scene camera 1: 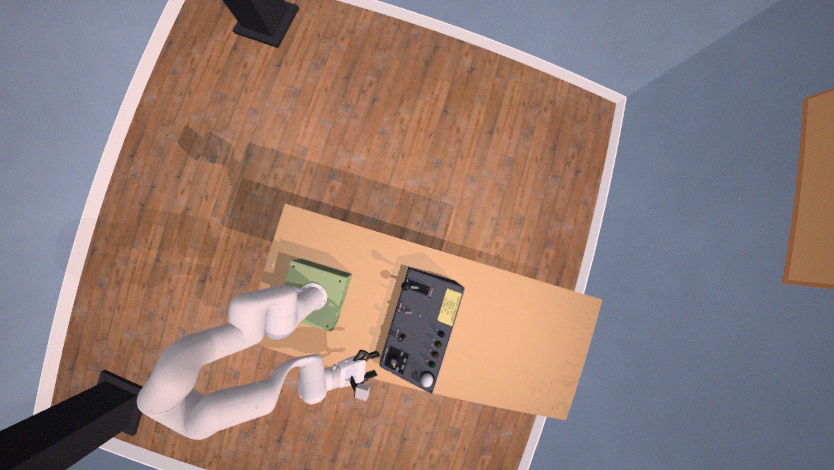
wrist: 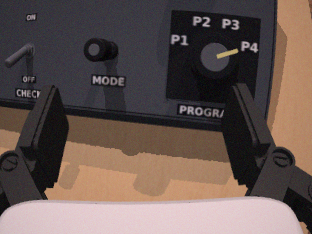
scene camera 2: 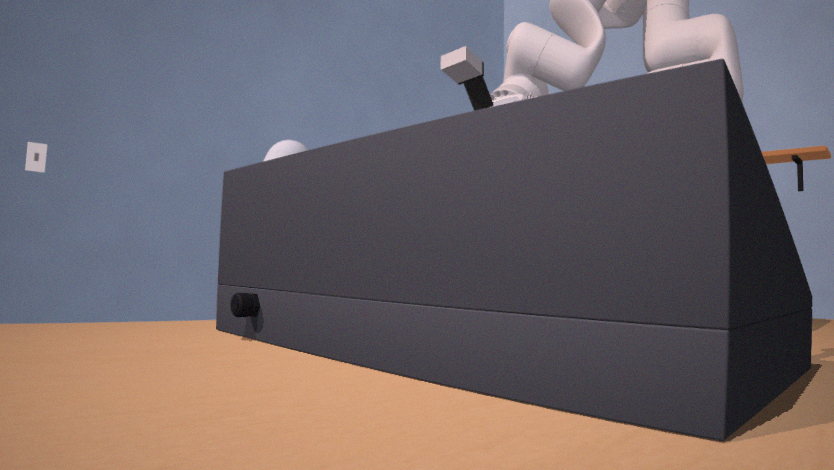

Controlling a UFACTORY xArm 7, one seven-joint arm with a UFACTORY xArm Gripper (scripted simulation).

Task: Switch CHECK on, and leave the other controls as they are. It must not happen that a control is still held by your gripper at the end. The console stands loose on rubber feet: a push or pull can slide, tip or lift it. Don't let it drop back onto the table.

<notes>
In view: my gripper [scene camera 1: 377,363] and a dark grey console [scene camera 2: 619,250].
The dark grey console shows as well in scene camera 1 [scene camera 1: 427,330] and in the wrist view [wrist: 148,79]. My gripper also shows in the wrist view [wrist: 144,104].
</notes>
